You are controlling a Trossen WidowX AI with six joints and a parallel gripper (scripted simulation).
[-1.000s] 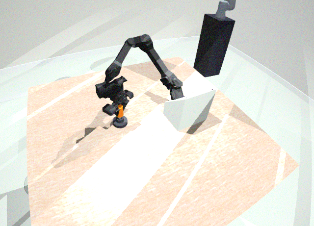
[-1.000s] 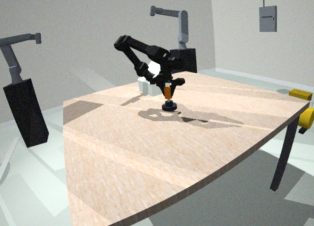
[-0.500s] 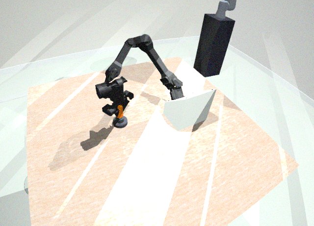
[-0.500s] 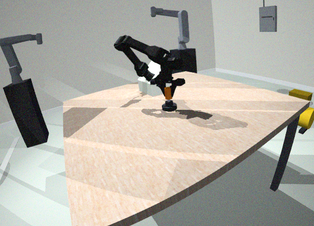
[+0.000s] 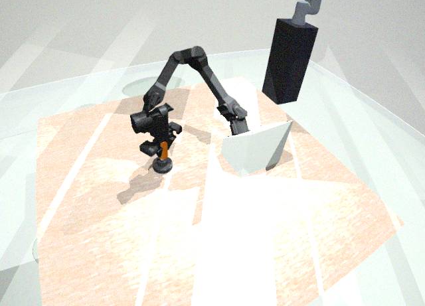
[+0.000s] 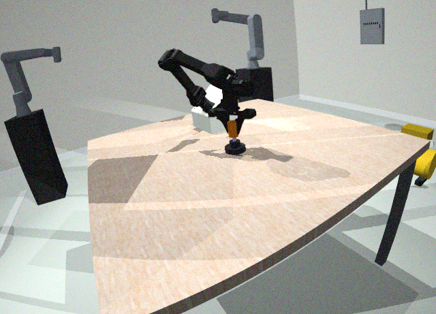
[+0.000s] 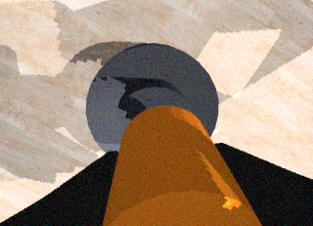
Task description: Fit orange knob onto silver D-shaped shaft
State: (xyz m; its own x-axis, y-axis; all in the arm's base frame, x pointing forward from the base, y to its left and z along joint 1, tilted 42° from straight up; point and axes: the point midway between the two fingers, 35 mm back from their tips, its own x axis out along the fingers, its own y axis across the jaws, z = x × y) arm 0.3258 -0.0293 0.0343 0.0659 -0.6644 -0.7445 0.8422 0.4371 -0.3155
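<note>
My gripper tip is 1 cm short of the round pedestal and 4 cm above it. From my gripper tip the other things lie so: orange knob: 3 cm above.
</note>
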